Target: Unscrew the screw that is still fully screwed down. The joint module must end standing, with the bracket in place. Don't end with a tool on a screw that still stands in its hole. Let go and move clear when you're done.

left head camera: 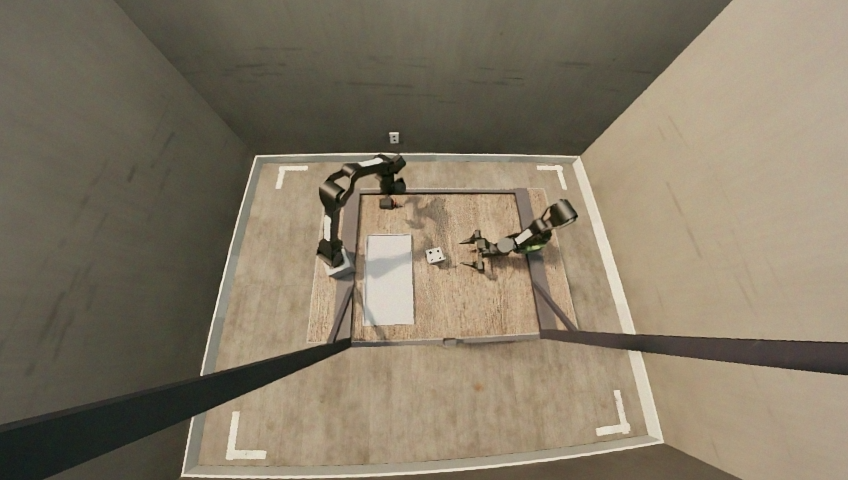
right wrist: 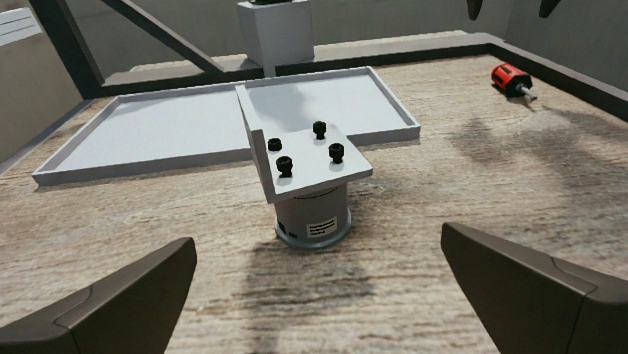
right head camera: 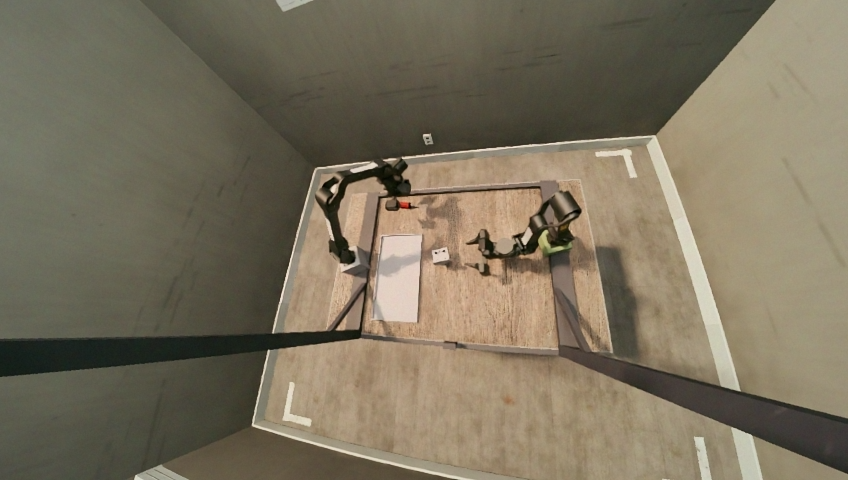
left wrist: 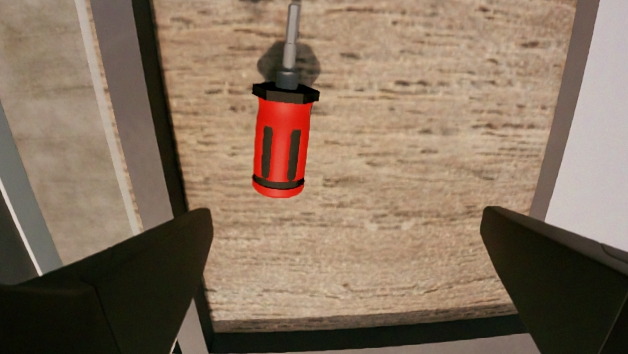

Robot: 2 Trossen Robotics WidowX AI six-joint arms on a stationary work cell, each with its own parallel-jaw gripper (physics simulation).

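Frame: origin at the left arm's base, x ahead, y left, z up, level; centimetres.
Where they show: left gripper, fingertip midpoint: (right wrist: 507,18) (right head camera: 399,202) (left wrist: 347,220); right gripper, fingertip midpoint: (left head camera: 459,253) (right wrist: 319,240) (right head camera: 464,253); left arm's base at its link origin: (left head camera: 335,260) (right wrist: 271,1) (right head camera: 348,258); right arm's base at its link origin: (left head camera: 532,239) (right head camera: 555,239).
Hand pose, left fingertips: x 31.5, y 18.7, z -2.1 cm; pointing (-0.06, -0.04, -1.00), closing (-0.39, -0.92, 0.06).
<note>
Things, the pixels of their top centre, and the offset from my left fingertips. "spot": a spot on its surface instead.
- joint module at its top centre: (right wrist: 305,156) dz -2.9, dx +9.1, dy -33.3 cm
- black screw at its top centre: (right wrist: 274,140) dz -2.1, dx +7.1, dy -34.8 cm
- red screwdriver at its top centre: (left wrist: 283,111) (right wrist: 519,73) (right head camera: 407,204) dz -6.3, dx +2.9, dy +1.2 cm
- shallow white tray at its top centre: (right wrist: 238,108) (left head camera: 388,276) (right head camera: 397,275) dz -7.7, dx -13.9, dy -32.4 cm
- dark frame at a spot on its surface: (right head camera: 562,285) (left head camera: 539,278) spot: dz -7.3, dx +50.7, dy -63.2 cm
The joint module (right wrist: 312,207) stands upright on the table, with the white L-shaped bracket (left head camera: 435,256) (right head camera: 440,256) (right wrist: 311,159) on top. In the right wrist view, one black screw (right wrist: 274,144) near the bracket's upright wall sits low; three others stand raised on visible shanks. A red screwdriver (right head camera: 405,205) (left wrist: 281,145) (right wrist: 509,79) lies on the table, its shaft pointing away from the left gripper. My left gripper (left wrist: 347,220) (right wrist: 507,18) is open and empty above the table, the screwdriver beyond its fingertips. My right gripper (left head camera: 462,253) (right head camera: 468,253) (right wrist: 319,240) is open and empty, facing the module, apart from it.
A shallow white tray (left head camera: 389,279) (right head camera: 397,291) (right wrist: 170,125) lies left of the module in the head views. A dark frame (left head camera: 538,279) (right head camera: 562,285) runs around the work area. The screwdriver lies near its upper left corner in the right head view.
</note>
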